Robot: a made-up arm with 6 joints. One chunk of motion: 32 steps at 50 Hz.
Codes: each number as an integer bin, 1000 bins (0 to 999) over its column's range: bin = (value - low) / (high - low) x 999, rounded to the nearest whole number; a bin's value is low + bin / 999 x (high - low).
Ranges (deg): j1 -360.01..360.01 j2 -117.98..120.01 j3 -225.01..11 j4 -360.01..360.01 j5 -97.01..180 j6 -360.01..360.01
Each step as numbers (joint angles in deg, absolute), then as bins.
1 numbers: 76.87 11.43 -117.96 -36.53 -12.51 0.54
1 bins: 606 543 453 449 305 500
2 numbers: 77.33 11.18 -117.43 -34.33 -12.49 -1.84
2 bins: 607 542 455 452 305 497
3 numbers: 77.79 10.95 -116.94 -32.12 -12.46 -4.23
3 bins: 607 541 457 455 305 494
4 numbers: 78.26 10.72 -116.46 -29.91 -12.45 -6.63
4 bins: 608 540 459 458 305 490
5 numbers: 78.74 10.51 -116.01 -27.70 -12.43 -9.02
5 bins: 609 539 461 461 305 487
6 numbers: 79.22 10.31 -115.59 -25.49 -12.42 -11.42
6 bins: 609 539 463 464 305 484
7 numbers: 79.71 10.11 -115.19 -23.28 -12.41 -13.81
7 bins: 610 538 465 467 305 480
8 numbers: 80.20 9.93 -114.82 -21.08 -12.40 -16.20
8 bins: 611 537 466 470 305 477
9 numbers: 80.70 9.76 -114.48 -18.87 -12.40 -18.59
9 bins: 611 536 468 473 305 474
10 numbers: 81.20 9.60 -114.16 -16.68 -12.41 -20.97
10 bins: 612 536 469 476 305 470
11 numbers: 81.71 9.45 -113.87 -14.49 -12.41 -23.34
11 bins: 613 535 470 479 305 467
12 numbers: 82.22 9.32 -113.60 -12.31 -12.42 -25.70
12 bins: 614 534 472 482 305 464
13 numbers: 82.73 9.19 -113.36 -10.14 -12.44 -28.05
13 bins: 614 534 473 485 305 461
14 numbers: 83.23 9.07 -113.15 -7.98 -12.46 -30.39
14 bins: 615 533 473 488 305 457
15 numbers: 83.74 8.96 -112.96 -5.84 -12.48 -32.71
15 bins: 616 533 474 491 305 454
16 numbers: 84.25 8.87 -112.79 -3.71 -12.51 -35.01
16 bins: 616 532 475 494 305 451
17 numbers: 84.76 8.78 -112.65 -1.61 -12.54 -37.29
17 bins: 617 532 476 497 305 448
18 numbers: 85.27 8.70 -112.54 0.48 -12.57 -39.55
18 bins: 618 532 476 500 305 445
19 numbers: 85.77 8.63 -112.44 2.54 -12.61 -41.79
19 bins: 619 531 476 503 304 442
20 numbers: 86.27 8.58 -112.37 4.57 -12.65 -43.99
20 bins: 619 531 477 506 304 438
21 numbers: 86.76 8.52 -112.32 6.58 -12.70 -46.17
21 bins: 620 531 477 509 304 435
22 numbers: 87.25 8.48 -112.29 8.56 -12.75 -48.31
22 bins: 621 531 477 511 304 432
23 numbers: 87.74 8.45 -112.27 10.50 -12.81 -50.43
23 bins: 621 531 477 514 304 430
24 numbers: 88.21 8.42 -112.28 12.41 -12.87 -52.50
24 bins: 622 531 477 517 303 427
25 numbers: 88.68 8.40 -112.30 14.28 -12.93 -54.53
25 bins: 623 530 477 519 303 424
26 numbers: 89.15 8.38 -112.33 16.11 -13.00 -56.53
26 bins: 623 530 477 522 303 421
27 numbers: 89.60 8.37 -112.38 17.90 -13.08 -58.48
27 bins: 624 530 477 524 303 418
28 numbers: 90.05 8.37 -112.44 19.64 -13.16 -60.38
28 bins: 624 530 476 527 302 416
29 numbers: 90.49 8.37 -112.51 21.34 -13.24 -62.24
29 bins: 625 530 476 529 302 413
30 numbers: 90.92 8.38 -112.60 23.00 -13.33 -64.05
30 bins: 626 530 476 531 302 411
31 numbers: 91.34 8.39 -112.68 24.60 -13.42 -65.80
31 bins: 626 530 475 534 301 408
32 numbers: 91.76 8.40 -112.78 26.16 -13.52 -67.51
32 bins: 627 530 475 536 301 406
